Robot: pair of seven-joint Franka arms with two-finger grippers.
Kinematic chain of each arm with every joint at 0, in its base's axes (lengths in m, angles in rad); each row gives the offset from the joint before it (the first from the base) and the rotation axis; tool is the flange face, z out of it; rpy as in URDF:
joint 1: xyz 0 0 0.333 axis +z
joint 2: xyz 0 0 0 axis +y
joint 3: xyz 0 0 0.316 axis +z
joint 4: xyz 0.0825 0 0 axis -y
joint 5: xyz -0.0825 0 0.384 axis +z
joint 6: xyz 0 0 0 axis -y
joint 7: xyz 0.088 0 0 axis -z
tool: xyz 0 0 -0.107 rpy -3.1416 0 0
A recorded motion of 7 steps. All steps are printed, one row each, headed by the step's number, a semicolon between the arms.
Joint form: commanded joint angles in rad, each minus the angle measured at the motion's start. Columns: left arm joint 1, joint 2, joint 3, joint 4, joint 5, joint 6, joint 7; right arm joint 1, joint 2, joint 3, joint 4, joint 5, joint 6, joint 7.
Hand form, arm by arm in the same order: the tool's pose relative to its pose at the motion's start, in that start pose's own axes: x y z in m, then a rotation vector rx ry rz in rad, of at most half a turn. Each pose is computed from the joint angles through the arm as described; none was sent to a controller.
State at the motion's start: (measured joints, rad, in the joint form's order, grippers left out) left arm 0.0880 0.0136 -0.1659 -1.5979 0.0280 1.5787 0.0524; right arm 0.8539 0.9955 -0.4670 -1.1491 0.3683 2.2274 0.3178
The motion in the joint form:
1: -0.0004 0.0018 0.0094 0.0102 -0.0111 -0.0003 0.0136; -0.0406 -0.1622 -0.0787 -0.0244 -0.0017 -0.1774 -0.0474
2: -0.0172 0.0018 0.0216 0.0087 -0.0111 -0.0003 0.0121; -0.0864 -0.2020 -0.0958 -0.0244 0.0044 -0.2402 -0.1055
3: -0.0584 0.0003 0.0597 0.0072 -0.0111 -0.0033 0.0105; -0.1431 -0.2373 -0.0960 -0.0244 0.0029 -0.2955 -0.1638
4: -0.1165 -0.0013 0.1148 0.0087 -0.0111 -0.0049 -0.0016; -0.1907 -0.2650 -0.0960 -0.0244 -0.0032 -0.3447 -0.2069
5: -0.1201 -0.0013 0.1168 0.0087 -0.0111 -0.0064 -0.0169; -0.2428 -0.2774 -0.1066 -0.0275 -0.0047 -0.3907 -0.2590
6: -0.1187 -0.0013 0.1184 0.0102 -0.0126 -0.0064 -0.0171; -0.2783 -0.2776 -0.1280 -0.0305 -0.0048 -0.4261 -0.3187
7: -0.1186 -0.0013 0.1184 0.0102 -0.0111 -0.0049 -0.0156; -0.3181 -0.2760 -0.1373 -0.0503 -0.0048 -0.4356 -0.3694
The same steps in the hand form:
1: 0.0005 -0.0040 -0.0037 -0.0110 0.0086 0.0043; 0.0355 0.0722 -0.1000 -0.0121 -0.0306 0.0593
2: 0.0006 -0.0014 -0.0030 -0.0108 0.0071 0.0075; 0.0478 0.1152 -0.1233 -0.0112 -0.0558 0.0639
3: 0.0000 0.0006 -0.0029 -0.0101 0.0041 0.0090; 0.0567 0.1585 -0.1412 -0.0057 -0.0832 0.0646
4: -0.0005 0.0025 -0.0043 -0.0092 0.0054 -0.0002; 0.0612 0.1952 -0.1551 -0.0046 -0.1094 0.0686
5: -0.0006 0.0034 -0.0042 -0.0092 0.0039 -0.0139; 0.0638 0.2400 -0.1592 -0.0120 -0.1443 0.0768
6: -0.0007 0.0019 -0.0049 -0.0107 0.0054 -0.0171; 0.0637 0.2773 -0.1584 -0.0249 -0.1761 0.0687
7: -0.0005 0.0016 -0.0050 -0.0091 0.0068 -0.0158; 0.0611 0.3145 -0.1495 -0.0310 -0.2038 0.0715

